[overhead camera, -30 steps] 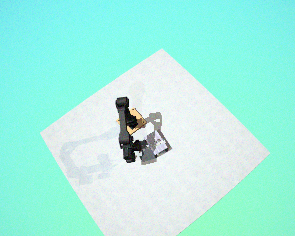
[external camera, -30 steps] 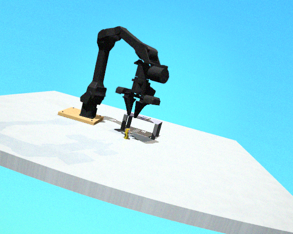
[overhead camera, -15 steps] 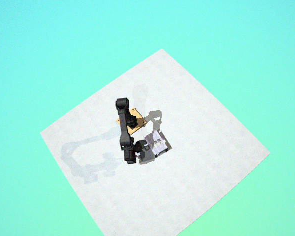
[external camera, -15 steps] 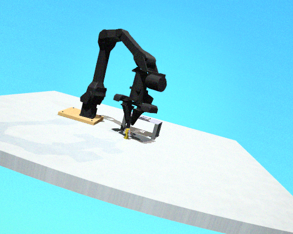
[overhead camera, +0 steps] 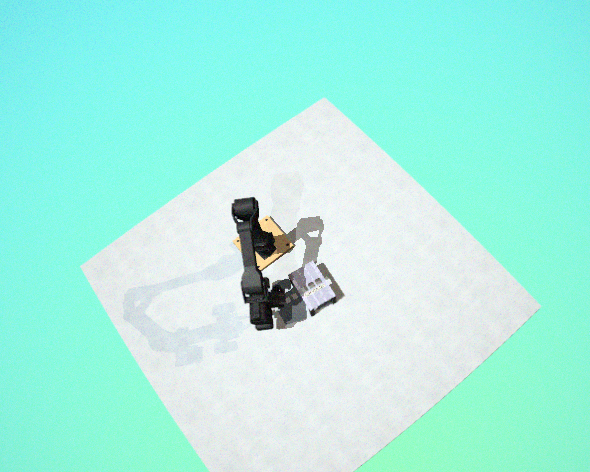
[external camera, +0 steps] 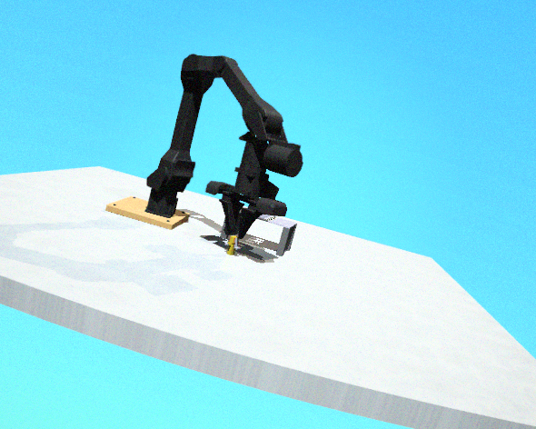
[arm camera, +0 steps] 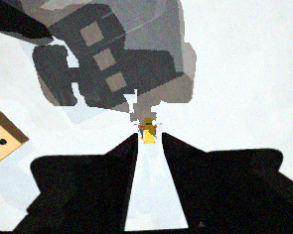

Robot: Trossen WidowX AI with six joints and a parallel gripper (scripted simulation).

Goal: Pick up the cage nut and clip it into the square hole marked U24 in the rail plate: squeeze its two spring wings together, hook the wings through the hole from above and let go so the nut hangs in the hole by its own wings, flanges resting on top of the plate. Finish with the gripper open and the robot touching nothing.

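Right now the cage nut is 20 mm below my gripper tip.
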